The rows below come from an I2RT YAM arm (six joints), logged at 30 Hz.
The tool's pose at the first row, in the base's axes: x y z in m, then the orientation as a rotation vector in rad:
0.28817, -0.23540, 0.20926, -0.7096, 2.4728, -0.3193
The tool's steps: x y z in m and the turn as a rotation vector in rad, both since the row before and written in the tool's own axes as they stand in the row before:
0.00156, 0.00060, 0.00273, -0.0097, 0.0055, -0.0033
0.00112, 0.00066, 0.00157, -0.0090, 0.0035, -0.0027
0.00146, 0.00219, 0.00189, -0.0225, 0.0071, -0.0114
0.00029, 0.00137, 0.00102, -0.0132, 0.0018, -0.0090
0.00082, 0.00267, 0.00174, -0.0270, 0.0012, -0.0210
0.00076, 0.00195, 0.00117, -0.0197, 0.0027, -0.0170
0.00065, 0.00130, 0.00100, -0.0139, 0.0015, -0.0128
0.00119, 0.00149, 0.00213, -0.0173, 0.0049, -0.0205
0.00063, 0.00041, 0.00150, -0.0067, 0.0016, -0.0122
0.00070, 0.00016, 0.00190, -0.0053, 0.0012, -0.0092
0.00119, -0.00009, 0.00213, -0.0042, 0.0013, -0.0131
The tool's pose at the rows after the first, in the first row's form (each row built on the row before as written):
0.28833, -0.23596, 0.20611, -0.7178, 2.4802, -0.3111
0.28811, -0.23614, 0.20409, -0.7249, 2.4856, -0.3026
0.28715, -0.23525, 0.20113, -0.7486, 2.4961, -0.2823
0.28686, -0.23433, 0.19969, -0.7654, 2.4992, -0.2701
0.28594, -0.23267, 0.19700, -0.8029, 2.5019, -0.2447
0.28503, -0.23156, 0.19508, -0.8326, 2.5046, -0.2275
0.28440, -0.23091, 0.19356, -0.8545, 2.5056, -0.2153
0.28383, -0.23044, 0.19080, -0.8879, 2.5076, -0.2031
0.28389, -0.23049, 0.18912, -0.9062, 2.5063, -0.1996
0.28422, -0.23077, 0.18714, -0.9201, 2.5053, -0.1966
0.28447, -0.23155, 0.18484, -0.9386, 2.5024, -0.1963

